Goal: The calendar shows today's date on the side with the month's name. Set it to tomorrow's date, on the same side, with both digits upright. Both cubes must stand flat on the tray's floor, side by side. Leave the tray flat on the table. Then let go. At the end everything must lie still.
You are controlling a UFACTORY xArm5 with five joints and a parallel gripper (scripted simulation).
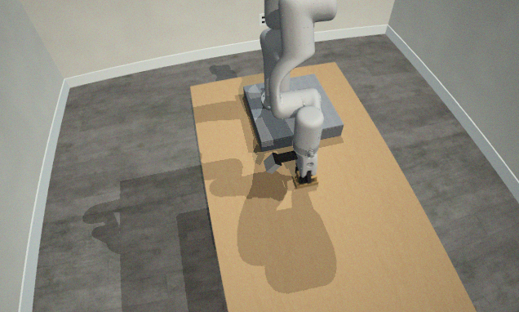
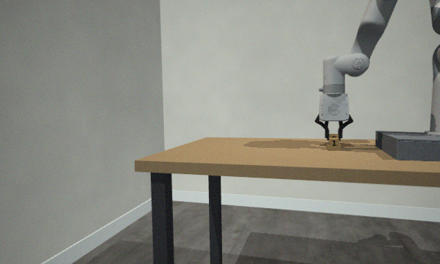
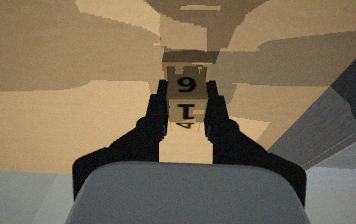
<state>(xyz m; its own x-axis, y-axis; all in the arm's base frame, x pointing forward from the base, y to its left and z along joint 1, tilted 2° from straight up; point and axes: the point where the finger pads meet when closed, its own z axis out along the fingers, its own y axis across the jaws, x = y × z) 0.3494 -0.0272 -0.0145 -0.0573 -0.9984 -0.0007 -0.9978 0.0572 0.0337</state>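
The wooden cube is 1 cm below my hand. Also, from my hand: wooden tray: 4 cm below, 2 cm to the left.
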